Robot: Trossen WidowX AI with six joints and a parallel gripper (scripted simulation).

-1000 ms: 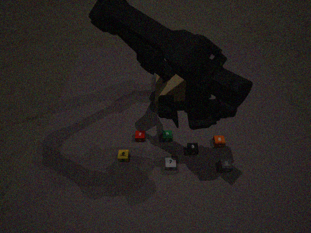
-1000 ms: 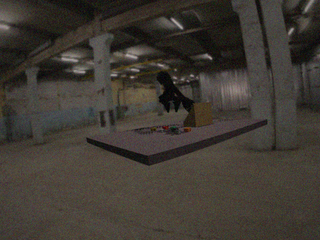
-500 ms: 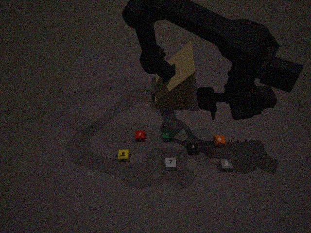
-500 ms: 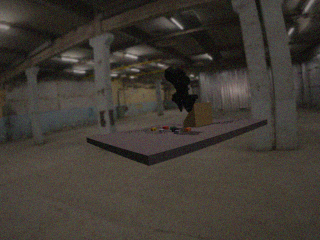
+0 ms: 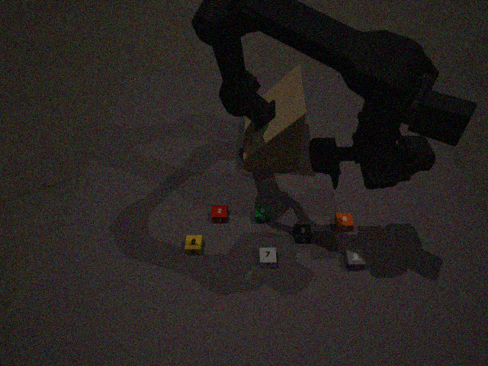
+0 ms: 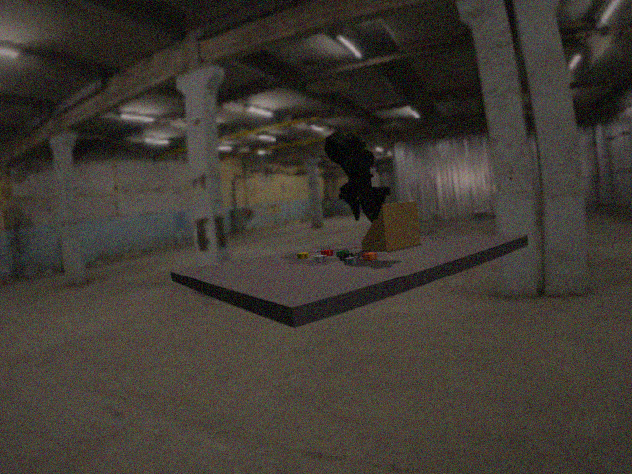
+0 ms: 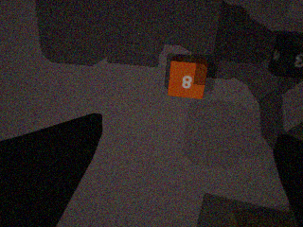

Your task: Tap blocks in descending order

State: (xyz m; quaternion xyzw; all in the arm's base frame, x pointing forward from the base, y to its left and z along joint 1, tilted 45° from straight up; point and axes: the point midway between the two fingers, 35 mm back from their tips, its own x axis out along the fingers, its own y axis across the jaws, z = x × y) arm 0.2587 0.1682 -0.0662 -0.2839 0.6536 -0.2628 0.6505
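The grey block lies 12 cm below my gripper tip and 8 cm ahead of it. Round my gripper tip: orange block (12 cm below); then green block (17 cm to the right, 12 cm below, 2 cm behind); then black block (12 cm below, 9 cm to the right, 3 cm ahead).
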